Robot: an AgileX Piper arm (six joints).
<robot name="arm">
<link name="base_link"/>
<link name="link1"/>
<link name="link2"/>
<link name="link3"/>
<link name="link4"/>
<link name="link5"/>
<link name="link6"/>
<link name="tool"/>
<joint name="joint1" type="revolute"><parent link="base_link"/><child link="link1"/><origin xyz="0 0 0.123" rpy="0 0 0"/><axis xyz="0 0 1"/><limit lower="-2.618" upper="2.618"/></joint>
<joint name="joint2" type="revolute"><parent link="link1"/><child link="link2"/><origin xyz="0 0 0" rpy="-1.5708 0 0"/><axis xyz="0 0 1"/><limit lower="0" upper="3.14"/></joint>
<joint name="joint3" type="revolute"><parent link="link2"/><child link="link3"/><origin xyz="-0.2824 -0.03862 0" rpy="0 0 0"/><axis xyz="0 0 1"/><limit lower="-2.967" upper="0"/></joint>
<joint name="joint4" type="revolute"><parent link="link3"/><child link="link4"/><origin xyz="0.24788 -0.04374 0" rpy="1.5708 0 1.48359"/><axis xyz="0 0 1"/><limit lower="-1.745" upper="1.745"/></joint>
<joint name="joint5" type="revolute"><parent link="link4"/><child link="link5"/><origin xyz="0 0 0" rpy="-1.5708 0 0"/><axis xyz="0 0 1"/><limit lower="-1.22" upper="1.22"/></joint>
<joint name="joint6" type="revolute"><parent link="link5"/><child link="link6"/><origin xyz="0 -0.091 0" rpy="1.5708 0 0"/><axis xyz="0 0 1"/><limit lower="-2.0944" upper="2.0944"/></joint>
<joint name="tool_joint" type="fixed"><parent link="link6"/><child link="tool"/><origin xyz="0 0 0" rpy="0 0 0"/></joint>
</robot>
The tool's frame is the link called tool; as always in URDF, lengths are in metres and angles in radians.
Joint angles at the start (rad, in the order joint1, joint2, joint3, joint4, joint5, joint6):
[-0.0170 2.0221 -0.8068 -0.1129 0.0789 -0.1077]
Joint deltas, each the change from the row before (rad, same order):
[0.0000 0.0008 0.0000 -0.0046 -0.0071 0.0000]
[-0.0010 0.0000 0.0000 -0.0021 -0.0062 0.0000]
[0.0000 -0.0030 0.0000 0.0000 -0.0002 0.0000]
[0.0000 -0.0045 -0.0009 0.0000 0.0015 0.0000]
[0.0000 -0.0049 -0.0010 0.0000 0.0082 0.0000]
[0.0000 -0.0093 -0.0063 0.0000 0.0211 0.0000]
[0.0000 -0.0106 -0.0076 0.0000 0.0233 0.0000]
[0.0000 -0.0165 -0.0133 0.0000 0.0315 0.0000]
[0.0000 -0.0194 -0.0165 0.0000 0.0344 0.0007]
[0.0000 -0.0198 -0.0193 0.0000 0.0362 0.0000]
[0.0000 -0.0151 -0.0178 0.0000 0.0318 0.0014]
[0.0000 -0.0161 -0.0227 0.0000 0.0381 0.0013]
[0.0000 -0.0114 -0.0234 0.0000 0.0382 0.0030]
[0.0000 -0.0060 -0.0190 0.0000 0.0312 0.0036]
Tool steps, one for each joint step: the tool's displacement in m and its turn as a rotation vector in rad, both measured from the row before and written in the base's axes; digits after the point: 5 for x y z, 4 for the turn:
[0.00055 0.00003 -0.00002 -0.0013 -0.0062 0.0045]
[0.00052 -0.00027 0.00020 -0.0003 -0.0062 0.0012]
[0.00021 0.00000 0.00096 0.0000 -0.0032 0.0000]
[0.00043 -0.00002 0.00153 -0.0002 -0.0039 -0.0001]
[-0.00009 -0.00009 0.00145 -0.0008 0.0023 -0.0004]
[0.00066 -0.00024 0.00331 -0.0022 0.0054 -0.0011]
[0.00088 -0.00027 0.00391 -0.0024 0.0050 -0.0013]
[0.00207 -0.00038 0.00659 -0.0033 0.0015 -0.0018]
[0.00269 -0.00042 0.00815 -0.0033 -0.0017 -0.0028]
[0.00309 -0.00044 0.00892 -0.0037 -0.0031 -0.0023]
[0.00265 -0.00038 0.00741 -0.0026 -0.0013 -0.0035]
[0.00324 -0.00046 0.00869 -0.0032 -0.0010 -0.0039]
[0.00309 -0.00045 0.00747 -0.0024 0.0031 -0.0057]
[0.00232 -0.00036 0.00508 -0.0014 0.0059 -0.0058]

